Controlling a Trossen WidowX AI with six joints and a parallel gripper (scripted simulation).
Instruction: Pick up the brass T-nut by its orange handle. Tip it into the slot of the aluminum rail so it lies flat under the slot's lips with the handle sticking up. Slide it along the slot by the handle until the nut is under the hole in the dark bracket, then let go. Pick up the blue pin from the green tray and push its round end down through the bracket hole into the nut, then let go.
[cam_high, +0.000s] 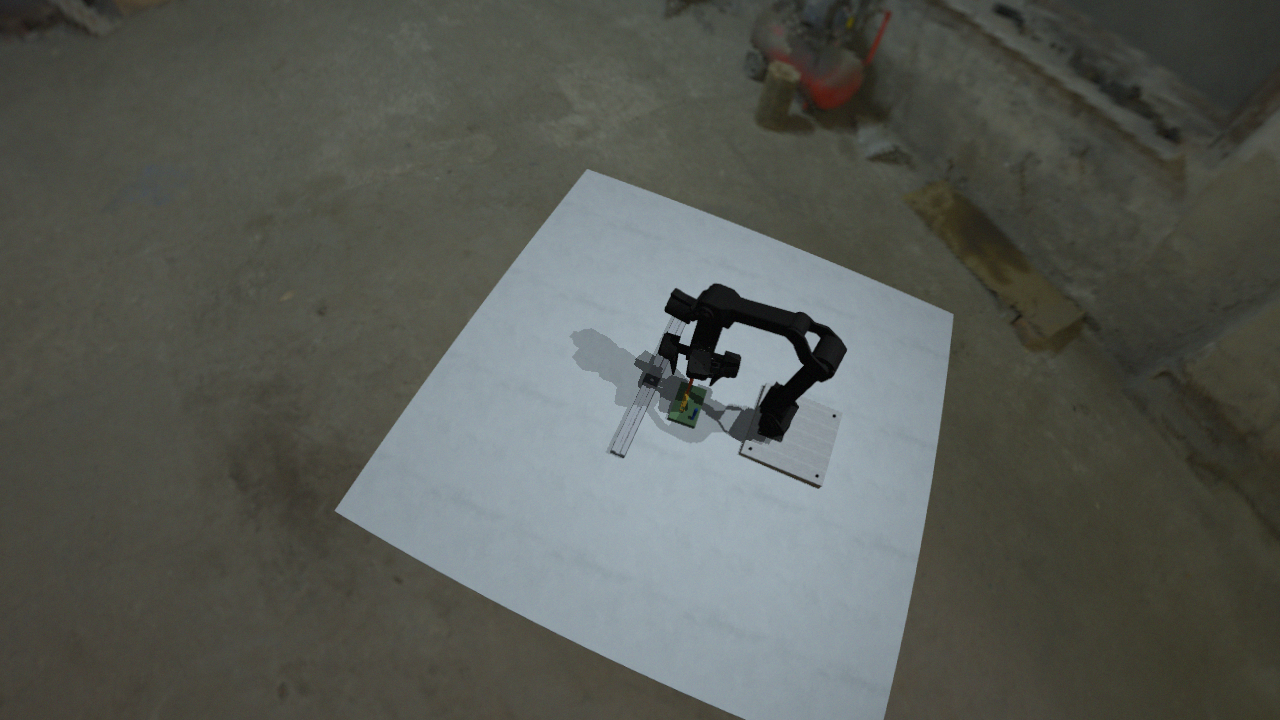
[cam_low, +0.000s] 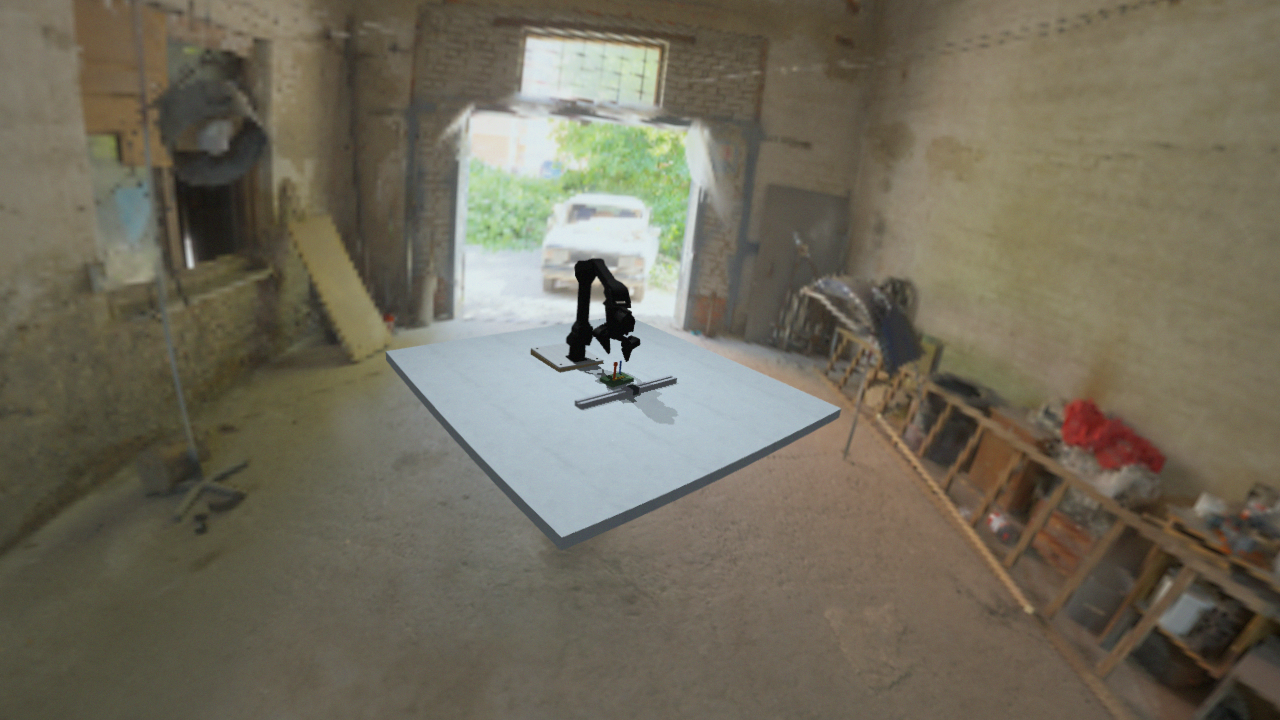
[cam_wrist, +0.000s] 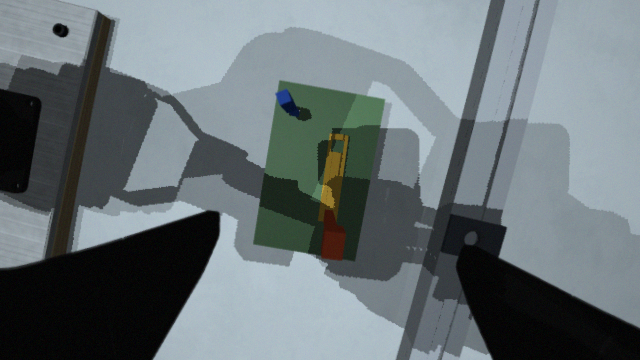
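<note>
Now: gripper tip 6 cm above the brass T-nut and 2 cm to the right of it. Also, from my gripper tip: aluminum rail (10 cm ahead, 9 cm below, 1 cm to the right); green tray (10 cm below, 4 cm to the left, 2 cm behind); blue pin (8 cm below, 5 cm to the left, 4 cm behind).
</note>
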